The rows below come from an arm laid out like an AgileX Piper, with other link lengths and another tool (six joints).
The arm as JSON. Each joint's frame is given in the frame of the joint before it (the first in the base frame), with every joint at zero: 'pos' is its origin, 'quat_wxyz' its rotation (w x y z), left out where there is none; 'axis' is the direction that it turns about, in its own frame. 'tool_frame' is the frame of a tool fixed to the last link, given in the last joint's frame.
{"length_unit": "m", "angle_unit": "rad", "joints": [
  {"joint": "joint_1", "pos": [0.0, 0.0, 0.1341], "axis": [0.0, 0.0, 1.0]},
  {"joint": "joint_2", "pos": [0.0, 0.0, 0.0], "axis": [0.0, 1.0, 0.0]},
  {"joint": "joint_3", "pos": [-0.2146, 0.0, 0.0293], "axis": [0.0, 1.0, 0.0]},
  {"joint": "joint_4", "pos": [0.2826, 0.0, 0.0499], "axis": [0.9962, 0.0, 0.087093]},
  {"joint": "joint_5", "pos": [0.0, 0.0, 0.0], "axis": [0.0, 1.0, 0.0]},
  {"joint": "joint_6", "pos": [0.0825, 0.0, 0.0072], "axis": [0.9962, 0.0, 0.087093]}
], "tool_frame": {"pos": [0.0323, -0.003, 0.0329], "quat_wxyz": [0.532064, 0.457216, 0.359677, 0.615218]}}
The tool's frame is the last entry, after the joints.
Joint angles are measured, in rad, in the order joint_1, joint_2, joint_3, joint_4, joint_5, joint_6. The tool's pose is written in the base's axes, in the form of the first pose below.
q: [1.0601 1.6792 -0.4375 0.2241 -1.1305 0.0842]
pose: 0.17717, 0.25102, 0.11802, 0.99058, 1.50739, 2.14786
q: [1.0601 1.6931 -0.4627 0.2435 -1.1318 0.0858]
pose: 0.18151, 0.25412, 0.12002, 1.00766, 1.47905, 2.15029
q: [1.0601 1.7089 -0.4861 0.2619 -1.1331 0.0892]
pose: 0.18556, 0.25683, 0.12092, 1.02684, 1.45470, 2.15052
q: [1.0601 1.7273 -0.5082 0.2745 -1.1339 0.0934]
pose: 0.18895, 0.25971, 0.12061, 1.04252, 1.43901, 2.15005
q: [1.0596 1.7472 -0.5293 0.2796 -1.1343 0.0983]
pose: 0.19174, 0.26289, 0.11955, 1.05277, 1.43139, 2.15079
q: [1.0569 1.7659 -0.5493 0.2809 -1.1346 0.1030]
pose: 0.19467, 0.26575, 0.11858, 1.06016, 1.42493, 2.15189
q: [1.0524 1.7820 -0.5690 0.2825 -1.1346 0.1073]
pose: 0.19811, 0.26819, 0.11828, 1.06772, 1.41481, 2.15330
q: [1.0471 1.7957 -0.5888 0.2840 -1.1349 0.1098]
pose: 0.20175, 0.27051, 0.11881, 1.07257, 1.40181, 2.15587
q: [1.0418 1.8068 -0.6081 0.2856 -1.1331 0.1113]
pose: 0.20539, 0.27280, 0.11982, 1.07682, 1.38914, 2.15827
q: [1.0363 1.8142 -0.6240 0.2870 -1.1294 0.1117]
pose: 0.20874, 0.27451, 0.12100, 1.08063, 1.37856, 2.15898
